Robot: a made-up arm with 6 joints. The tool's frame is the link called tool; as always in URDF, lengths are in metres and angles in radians. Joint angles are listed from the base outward. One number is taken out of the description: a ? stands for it. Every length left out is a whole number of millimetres.
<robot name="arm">
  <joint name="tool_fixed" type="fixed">
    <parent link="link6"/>
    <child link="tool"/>
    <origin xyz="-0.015 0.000 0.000" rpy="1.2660 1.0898 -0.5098"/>
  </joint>
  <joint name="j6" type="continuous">
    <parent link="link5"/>
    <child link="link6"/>
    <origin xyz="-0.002 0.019 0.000" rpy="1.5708 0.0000 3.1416"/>
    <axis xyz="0 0 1"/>
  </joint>
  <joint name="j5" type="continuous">
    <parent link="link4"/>
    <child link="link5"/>
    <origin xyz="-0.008 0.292 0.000" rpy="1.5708 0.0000 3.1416"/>
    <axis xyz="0 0 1"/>
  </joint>
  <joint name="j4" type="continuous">
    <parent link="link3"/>
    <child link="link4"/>
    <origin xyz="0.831 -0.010 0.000" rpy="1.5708 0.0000 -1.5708"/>
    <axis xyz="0 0 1"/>
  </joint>
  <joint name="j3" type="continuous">
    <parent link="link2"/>
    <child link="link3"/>
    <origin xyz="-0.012 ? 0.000" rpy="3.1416 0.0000 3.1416"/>
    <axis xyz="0 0 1"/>
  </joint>
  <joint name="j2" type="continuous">
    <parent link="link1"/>
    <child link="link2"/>
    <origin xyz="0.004 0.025 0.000" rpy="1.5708 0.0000 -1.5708"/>
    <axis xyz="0 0 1"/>
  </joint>
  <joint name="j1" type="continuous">
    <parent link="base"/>
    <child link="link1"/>
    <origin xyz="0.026 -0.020 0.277" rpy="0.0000 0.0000 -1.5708"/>
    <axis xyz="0 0 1"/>
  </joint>
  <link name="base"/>
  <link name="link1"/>
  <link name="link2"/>
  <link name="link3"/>
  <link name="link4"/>
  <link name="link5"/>
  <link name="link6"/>
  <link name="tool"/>
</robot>
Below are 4 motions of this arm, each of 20 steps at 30 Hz.
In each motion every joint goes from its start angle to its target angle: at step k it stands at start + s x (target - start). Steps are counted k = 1, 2, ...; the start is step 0. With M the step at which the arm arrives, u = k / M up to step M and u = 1 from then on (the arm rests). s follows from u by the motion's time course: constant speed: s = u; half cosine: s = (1 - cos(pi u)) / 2; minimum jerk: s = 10 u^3 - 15 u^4 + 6 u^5.
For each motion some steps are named. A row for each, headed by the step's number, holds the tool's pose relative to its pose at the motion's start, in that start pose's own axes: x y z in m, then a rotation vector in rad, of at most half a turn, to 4 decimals.
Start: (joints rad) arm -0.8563 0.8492 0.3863 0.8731 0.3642 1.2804
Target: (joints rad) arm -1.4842 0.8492 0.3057 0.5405 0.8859 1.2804
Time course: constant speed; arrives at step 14
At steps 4, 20:
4: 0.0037 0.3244 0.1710 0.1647 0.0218 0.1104
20: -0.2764 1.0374 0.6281 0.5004 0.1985 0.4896

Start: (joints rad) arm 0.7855 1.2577 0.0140 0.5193 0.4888 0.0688
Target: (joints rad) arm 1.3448 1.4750 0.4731 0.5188 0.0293 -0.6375
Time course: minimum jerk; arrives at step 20
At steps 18, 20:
18: 0.3974 -0.4494 0.9203 0.1815 -0.2322 0.1791
20: 0.3999 -0.4507 0.9299 0.1834 -0.2334 0.1804

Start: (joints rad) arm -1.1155 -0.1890 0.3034 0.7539 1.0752 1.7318
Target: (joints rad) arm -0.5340 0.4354 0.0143 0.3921 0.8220 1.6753
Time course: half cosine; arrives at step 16
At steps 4, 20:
4: -0.0519 -0.1286 0.1885 0.1229 -0.1557 -0.0137
20: -0.6645 -1.1900 0.6218 0.6200 -1.0703 -0.3771

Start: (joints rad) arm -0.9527 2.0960 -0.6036 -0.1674 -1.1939 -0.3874
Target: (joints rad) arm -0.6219 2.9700 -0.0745 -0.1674 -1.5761 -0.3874
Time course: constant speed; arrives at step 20
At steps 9, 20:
9: -0.0549 -0.3702 0.2787 0.2626 0.1549 0.1654
20: 0.0060 -0.9619 0.3417 0.5998 0.2769 0.3897

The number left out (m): 1.406
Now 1 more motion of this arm.
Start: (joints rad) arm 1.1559 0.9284 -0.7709 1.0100 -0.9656 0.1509
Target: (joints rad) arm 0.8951 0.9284 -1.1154 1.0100 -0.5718 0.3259
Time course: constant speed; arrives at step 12
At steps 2, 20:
2: 0.0782 -0.0009 0.0054 -0.0753 -0.0389 -0.0293
20: 0.4324 0.0283 0.1024 -0.4151 -0.2557 -0.2390

